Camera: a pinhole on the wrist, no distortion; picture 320 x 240 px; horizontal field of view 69.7 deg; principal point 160.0 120.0 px. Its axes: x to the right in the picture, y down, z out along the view. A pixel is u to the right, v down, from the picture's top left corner.
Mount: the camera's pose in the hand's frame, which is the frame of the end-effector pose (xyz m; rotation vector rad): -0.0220 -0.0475 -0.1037 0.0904 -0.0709 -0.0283
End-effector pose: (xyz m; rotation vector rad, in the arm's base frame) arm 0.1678 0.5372 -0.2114 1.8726 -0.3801 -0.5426
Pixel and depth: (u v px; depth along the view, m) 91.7 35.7 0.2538
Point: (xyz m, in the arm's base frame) -0.0034 0.5467 -0.3799
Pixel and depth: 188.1 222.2 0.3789
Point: 0.0122 0.2768 -0.2191
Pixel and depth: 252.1 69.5 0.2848
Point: 0.1298 0.4078 -0.4085
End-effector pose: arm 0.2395 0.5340 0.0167 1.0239 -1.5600 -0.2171
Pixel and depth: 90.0 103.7 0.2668
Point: 0.1367 0.5070 -0.1708
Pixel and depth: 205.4 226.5 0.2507
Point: 0.0801 0.4889 0.0084
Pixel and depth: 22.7 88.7 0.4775
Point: -0.0206 0.5508 -0.4187
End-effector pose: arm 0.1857 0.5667 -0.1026 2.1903 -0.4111 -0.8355
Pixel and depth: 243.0 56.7 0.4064
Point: 0.0572 0.4942 -0.4442
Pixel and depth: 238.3 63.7 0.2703
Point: 0.1144 0.5483 -0.3122
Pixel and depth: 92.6 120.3 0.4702
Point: -0.1932 0.5356 -0.2614
